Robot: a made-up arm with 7 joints. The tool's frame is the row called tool. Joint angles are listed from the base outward. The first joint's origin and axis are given. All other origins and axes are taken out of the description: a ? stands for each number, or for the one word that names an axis. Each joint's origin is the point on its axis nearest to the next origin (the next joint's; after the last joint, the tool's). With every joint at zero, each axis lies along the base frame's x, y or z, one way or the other. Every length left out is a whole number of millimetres.
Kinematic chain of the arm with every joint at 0, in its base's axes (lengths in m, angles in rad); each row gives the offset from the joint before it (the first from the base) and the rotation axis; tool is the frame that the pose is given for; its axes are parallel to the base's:
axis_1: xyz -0.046 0 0.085 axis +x
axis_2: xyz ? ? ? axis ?
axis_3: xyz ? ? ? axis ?
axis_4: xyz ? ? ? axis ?
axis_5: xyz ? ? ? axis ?
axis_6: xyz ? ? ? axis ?
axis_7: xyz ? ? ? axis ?
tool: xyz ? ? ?
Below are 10 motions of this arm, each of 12 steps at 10 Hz.
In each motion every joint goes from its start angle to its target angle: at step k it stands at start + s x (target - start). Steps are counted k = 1, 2, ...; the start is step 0. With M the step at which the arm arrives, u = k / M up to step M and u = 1 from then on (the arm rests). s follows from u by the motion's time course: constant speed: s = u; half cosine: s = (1 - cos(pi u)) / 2; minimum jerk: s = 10 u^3 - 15 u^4 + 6 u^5.
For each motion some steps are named. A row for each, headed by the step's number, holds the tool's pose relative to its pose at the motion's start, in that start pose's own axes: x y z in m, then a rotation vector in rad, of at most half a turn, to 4 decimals.
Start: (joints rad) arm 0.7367 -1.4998 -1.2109 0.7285 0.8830 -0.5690 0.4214
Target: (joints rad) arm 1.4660 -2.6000 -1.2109 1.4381 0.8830 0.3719 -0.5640
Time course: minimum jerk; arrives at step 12
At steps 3, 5, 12:
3: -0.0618 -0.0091 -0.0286 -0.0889 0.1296 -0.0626
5: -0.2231 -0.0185 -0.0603 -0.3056 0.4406 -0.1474
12: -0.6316 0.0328 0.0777 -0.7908 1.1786 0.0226

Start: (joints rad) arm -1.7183 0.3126 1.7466 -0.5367 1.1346 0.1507 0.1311
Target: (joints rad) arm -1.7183 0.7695 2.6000 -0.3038 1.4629 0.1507 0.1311
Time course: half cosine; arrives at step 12
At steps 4, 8, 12:
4: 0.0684 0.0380 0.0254 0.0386 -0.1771 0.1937
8: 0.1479 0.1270 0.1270 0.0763 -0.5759 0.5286
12: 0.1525 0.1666 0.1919 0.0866 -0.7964 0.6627

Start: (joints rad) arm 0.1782 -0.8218 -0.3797 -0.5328 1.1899 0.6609 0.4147
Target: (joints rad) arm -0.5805 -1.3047 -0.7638 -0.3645 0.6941 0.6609 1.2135
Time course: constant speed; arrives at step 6
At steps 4, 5, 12:
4: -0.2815 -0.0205 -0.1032 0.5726 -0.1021 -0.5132
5: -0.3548 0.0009 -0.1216 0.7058 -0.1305 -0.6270
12: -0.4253 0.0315 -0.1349 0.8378 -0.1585 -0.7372

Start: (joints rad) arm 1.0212 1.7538 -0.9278 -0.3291 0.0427 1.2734 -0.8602
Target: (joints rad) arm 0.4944 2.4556 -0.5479 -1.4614 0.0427 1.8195 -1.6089
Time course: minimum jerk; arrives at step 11
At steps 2, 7, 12:
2: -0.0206 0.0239 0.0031 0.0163 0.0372 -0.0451
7: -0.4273 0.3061 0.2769 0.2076 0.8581 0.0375
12: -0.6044 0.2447 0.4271 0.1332 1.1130 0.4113

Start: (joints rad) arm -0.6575 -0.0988 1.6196 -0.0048 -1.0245 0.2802 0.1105
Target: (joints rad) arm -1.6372 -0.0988 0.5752 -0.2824 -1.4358 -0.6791 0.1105
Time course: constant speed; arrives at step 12
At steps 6, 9, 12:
6: 0.1249 0.1756 -0.0126 0.2139 0.3938 0.7474
9: 0.1632 0.2980 -0.0162 0.3408 0.5339 1.1962
12: 0.1639 0.4346 -0.0024 0.4771 0.6263 1.6888

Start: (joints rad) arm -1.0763 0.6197 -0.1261 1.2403 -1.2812 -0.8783 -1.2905
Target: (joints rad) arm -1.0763 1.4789 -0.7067 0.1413 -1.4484 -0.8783 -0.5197
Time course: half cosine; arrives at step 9
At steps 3, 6, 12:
3: -0.0247 -0.0370 0.0009 -0.0436 0.0742 0.1530
6: -0.0399 -0.1025 0.0285 -0.1701 0.2764 0.3765
12: -0.0335 -0.1215 0.0514 -0.2514 0.3958 0.4408

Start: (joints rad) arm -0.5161 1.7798 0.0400 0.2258 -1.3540 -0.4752 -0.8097
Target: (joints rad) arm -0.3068 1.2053 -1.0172 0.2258 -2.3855 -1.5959 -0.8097
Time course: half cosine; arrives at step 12
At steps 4, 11, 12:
4: 0.0702 -0.0493 0.0452 0.0448 -0.0385 0.2306
11: 0.2926 -0.0697 0.0280 0.3109 -0.1362 0.8744
12: 0.2959 -0.0678 0.0252 0.3204 -0.1388 0.8886

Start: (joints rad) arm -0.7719 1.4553 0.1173 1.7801 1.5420 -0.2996 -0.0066
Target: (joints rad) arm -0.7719 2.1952 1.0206 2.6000 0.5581 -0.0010 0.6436
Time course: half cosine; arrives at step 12
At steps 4, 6, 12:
4: -0.0859 -0.0828 0.0354 -0.1208 -0.0766 -0.4250
6: -0.1871 -0.1078 0.0764 -0.2853 -0.1153 -0.7481
12: -0.3304 -0.0309 0.1602 -0.5721 -0.0063 -1.0981

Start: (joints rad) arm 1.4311 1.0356 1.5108 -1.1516 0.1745 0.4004 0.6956
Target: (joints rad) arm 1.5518 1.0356 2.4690 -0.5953 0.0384 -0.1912 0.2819
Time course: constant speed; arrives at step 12
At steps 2, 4, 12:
2: 0.0468 0.0001 -0.0416 0.0817 0.0748 0.1974
4: 0.0919 0.0161 -0.0833 0.1573 0.1090 0.4135
12: 0.2210 0.2080 -0.1712 0.3774 -0.1946 1.3296

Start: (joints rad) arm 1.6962 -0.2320 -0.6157 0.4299 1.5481 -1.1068 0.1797
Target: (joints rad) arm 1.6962 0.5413 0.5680 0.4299 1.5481 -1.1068 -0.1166
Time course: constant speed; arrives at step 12
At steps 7, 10, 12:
7: -0.1685 0.0308 0.3372 -1.0992 -0.5046 -0.4378
10: -0.2727 0.1466 0.4165 -1.5598 -0.7087 -0.6624
12: -0.3382 0.2451 0.4300 -1.8599 -0.8429 -0.8278

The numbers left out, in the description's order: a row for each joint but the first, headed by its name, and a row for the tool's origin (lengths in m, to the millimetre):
axis_2: xyz 0 -0.193 0.352, axis -y
axis_3: xyz 0.005 0 -0.034, axis -y
axis_4: xyz -0.04 0 -0.164, axis +z
axis_5: xyz -0.066 0.085 0, axis +y
axis_6: xyz -0.03 0 -0.037, axis -z
axis_7: xyz 0.031 -0.312 0, axis +x
tool: xyz 0 0.119 -0.018

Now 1 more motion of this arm.
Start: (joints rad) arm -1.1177 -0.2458 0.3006 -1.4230 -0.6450 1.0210 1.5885
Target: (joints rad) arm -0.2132 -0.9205 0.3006 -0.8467 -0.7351 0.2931 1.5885
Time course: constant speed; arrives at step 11
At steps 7, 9, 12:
7: 0.3730 -0.0659 -0.1239 -0.3762 0.9136 -0.5515
9: 0.4344 -0.1548 -0.1760 -0.4012 1.1460 -0.8064
12: 0.4606 -0.2679 -0.2146 -0.3746 1.3514 -1.0964

